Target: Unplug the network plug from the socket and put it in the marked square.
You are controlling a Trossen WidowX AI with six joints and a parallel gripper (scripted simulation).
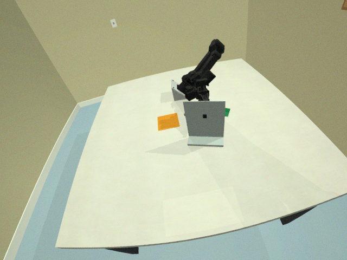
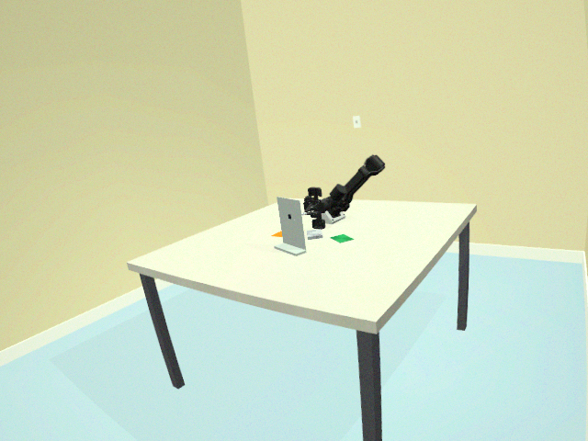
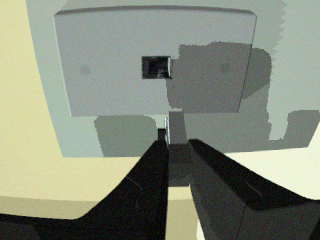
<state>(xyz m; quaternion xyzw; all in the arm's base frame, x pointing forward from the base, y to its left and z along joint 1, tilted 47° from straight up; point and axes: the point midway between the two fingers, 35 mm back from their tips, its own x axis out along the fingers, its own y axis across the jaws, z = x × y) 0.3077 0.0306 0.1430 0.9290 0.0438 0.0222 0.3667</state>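
Right now my gripper tip is 80 mm past the orange square, 210 mm to the left of it and 140 mm above it. Round my gripper tip: network plug right at my gripper tip; then green square 120 mm behind, 90 mm to the left, 140 mm below; then grey upright panel 80 mm ahead, 20 mm to the right, 40 mm below.
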